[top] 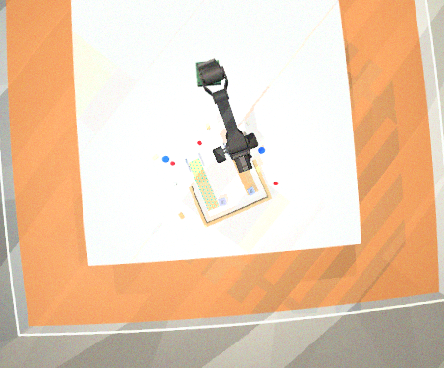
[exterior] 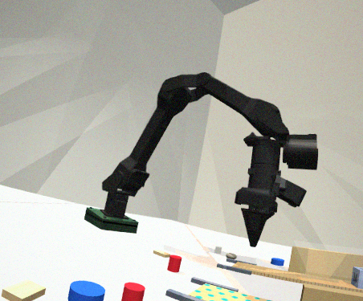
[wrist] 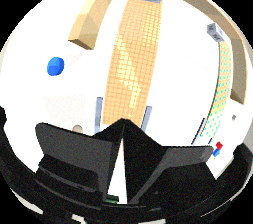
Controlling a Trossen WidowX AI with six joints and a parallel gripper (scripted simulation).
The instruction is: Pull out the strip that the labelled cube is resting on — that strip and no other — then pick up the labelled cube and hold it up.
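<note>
My gripper tip is now 8 cm short of the tan gridded strip, 5 cm to the right of it and 4 cm above it.
</note>
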